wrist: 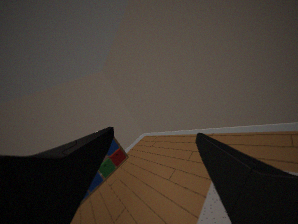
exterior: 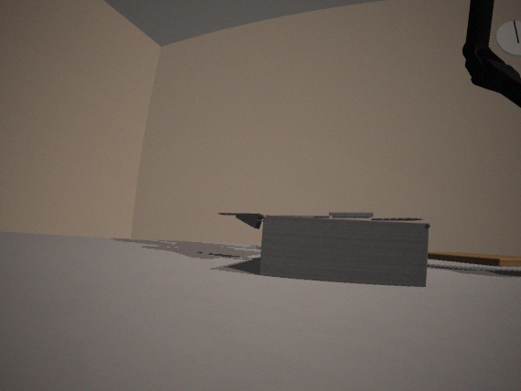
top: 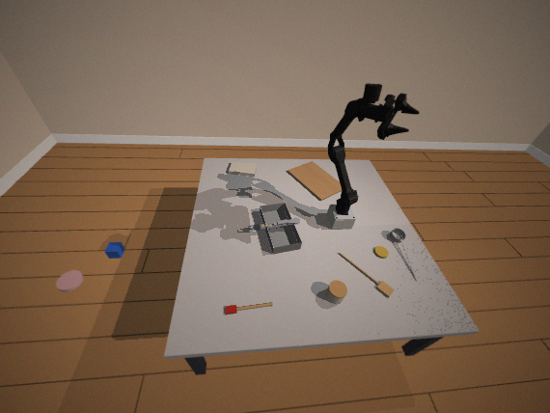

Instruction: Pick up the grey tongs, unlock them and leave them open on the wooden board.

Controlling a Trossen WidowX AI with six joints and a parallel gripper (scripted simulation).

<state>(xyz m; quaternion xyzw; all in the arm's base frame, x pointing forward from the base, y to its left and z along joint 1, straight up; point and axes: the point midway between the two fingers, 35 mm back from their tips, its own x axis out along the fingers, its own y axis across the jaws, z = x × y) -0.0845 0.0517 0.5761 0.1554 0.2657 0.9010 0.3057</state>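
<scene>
Right now the yellow lock piece is 530 mm ahead of my gripper tip, 60 mm to the left of it and 600 mm below it. From my gripper tip the other things lie so: cork-lidded jar: 200 mm ahead, 390 mm to the left, 630 mm below; roasting tin: 460 mm ahead, 30 mm to the left, 640 mm below; yellow disc: 90 mm behind, 130 mm to the left, 660 mm below.
</scene>
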